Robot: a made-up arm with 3 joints. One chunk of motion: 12 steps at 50 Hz.
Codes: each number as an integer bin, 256 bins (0 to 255) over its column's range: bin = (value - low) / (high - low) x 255, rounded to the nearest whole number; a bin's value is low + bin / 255 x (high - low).
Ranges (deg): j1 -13..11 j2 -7..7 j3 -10..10
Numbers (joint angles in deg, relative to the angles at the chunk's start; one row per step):
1: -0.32 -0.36 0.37
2: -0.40 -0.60 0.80
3: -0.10 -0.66 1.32
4: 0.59 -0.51 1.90
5: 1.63 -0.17 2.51
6: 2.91 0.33 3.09
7: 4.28 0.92 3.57
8: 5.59 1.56 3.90
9: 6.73 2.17 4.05
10: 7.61 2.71 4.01
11: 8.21 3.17 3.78
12: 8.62 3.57 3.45
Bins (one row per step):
1: 135 121 132
2: 134 117 138
3: 137 115 144
4: 144 118 152
5: 155 124 160
6: 169 134 167
7: 184 144 173
8: 198 156 177
9: 210 167 179
10: 219 177 179
11: 225 185 176
12: 230 193 171

